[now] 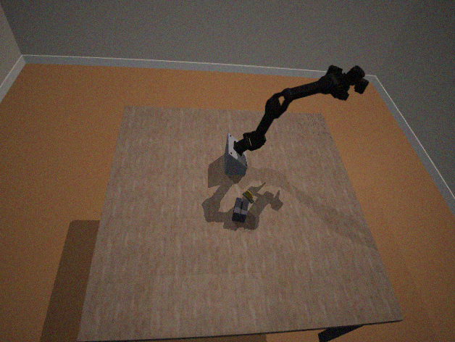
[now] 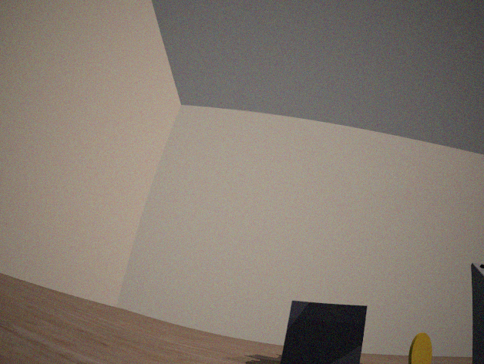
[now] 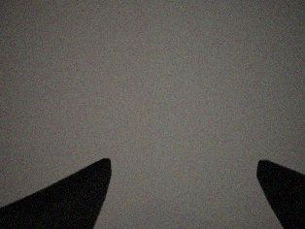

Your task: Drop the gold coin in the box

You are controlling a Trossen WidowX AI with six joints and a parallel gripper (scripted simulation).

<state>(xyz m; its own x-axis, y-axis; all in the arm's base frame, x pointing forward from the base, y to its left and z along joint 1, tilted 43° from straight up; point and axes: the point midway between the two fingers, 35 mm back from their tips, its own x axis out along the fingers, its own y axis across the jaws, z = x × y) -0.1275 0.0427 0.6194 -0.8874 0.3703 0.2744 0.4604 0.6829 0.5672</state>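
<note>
The gold coin is 500 mm below my gripper tip, 410 mm ahead of it and 390 mm to the right of it.
</note>
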